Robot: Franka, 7 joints.
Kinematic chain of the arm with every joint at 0, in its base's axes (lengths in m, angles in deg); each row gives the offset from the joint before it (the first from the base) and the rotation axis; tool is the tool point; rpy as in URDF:
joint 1: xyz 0 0 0.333 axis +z
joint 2: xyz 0 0 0 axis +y
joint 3: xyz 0 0 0.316 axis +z
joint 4: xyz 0.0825 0 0 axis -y
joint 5: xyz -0.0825 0 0.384 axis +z
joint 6: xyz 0 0 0 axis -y
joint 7: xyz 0.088 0 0 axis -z
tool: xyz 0 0 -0.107 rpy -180 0 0
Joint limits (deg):
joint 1: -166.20..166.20
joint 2: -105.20..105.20
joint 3: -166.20..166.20
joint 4: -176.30..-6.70
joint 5: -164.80..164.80
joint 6: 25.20..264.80
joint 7: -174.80..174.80
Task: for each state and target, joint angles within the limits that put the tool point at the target. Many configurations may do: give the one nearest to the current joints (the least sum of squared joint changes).
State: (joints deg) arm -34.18 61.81 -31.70 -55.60 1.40 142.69 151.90
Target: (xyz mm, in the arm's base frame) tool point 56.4 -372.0 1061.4
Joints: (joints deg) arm -40.95 -5.63 -34.49 -46.84 1.08 122.12 151.90
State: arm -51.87 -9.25 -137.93 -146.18 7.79 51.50 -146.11
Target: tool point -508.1 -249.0 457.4
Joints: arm -29.11 -18.23 -123.10 -98.62 14.99 85.02 -146.11
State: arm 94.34 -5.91 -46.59 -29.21 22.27 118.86 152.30
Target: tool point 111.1 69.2 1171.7
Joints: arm 96.31 -6.65 -41.08 -18.33 23.57 128.33 152.30
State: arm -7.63 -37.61 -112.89 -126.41 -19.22 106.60 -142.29
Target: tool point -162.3 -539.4 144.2
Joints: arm 14.69 -59.99 -121.01 -111.49 -20.89 118.61 -142.29
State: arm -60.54 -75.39 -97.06 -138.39 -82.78 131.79 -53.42
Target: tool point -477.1 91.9 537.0
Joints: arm -97.83 -89.43 -66.89 -131.91 -82.74 139.30 -53.42
